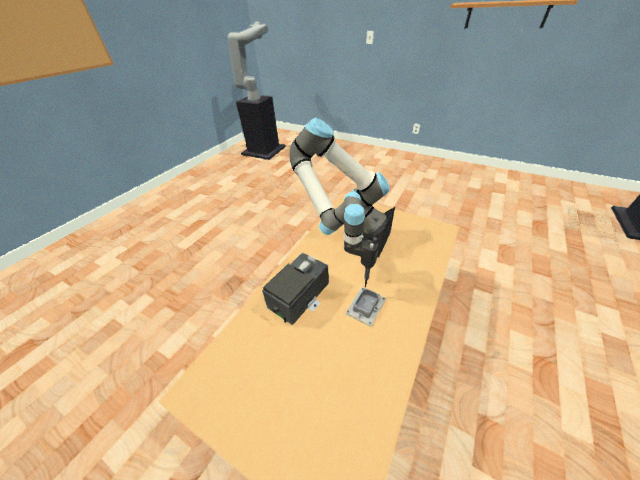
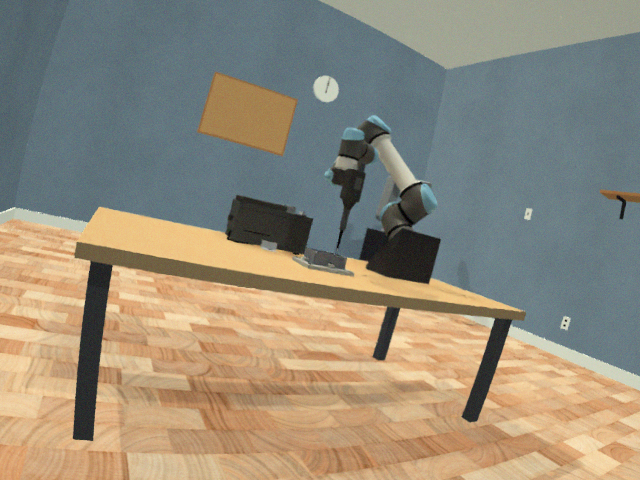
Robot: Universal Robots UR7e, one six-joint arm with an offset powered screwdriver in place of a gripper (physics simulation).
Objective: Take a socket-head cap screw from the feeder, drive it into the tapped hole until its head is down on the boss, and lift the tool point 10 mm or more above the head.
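Note:
The offset screwdriver, my tool (image 1: 366,285) (image 2: 337,252), points down with its thin bit at the back edge of the grey housing (image 1: 366,301) (image 2: 323,257). The tip is at or just above the rim; whether it touches cannot be told. The tool has no fingers. A screw at the tip, the boss and the tapped hole are too small to make out. The housing has a raised rectangular wall on a light flat base plate. The black screw feeder (image 1: 290,286) (image 2: 266,224) stands beside it, with a small light outlet tab (image 1: 313,304) (image 2: 268,245) on the side towards the housing.
The arm rises from a black pedestal (image 2: 408,255) behind the housing on the wooden table (image 1: 310,392) (image 2: 170,242). The feeder is the tall box beside the housing. A second grey arm (image 1: 237,59) on a black stand is far off by the wall.

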